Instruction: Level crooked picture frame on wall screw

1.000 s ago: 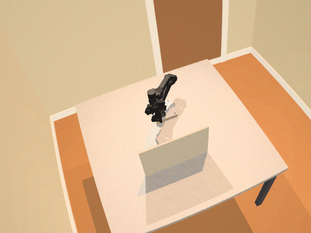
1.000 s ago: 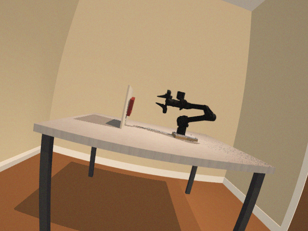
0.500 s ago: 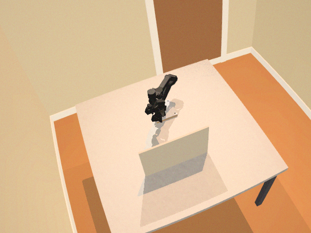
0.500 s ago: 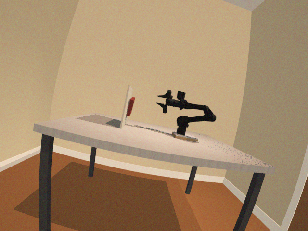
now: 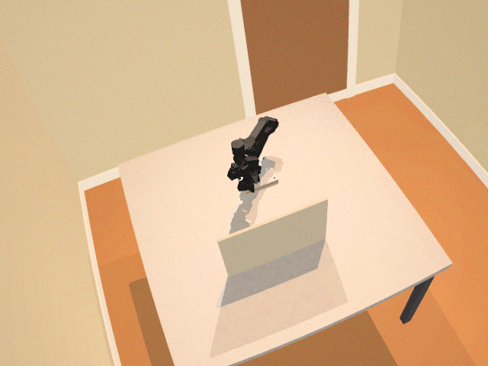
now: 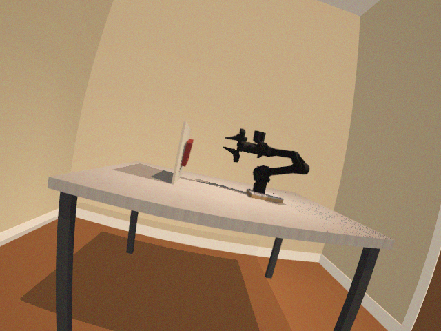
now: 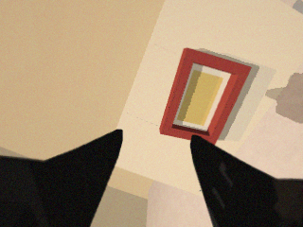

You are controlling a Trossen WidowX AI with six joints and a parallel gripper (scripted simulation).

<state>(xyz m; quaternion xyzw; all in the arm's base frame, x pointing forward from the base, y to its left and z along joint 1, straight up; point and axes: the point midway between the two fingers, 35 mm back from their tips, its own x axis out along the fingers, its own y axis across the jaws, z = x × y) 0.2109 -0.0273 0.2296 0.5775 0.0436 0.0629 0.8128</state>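
Right now my gripper tip is 200 mm short of the red picture frame, 90 mm above it and 20 mm to the right of it. From my gripper tip the other things lie so: wall panel (210 mm ahead, 100 mm below, 30 mm to the left).
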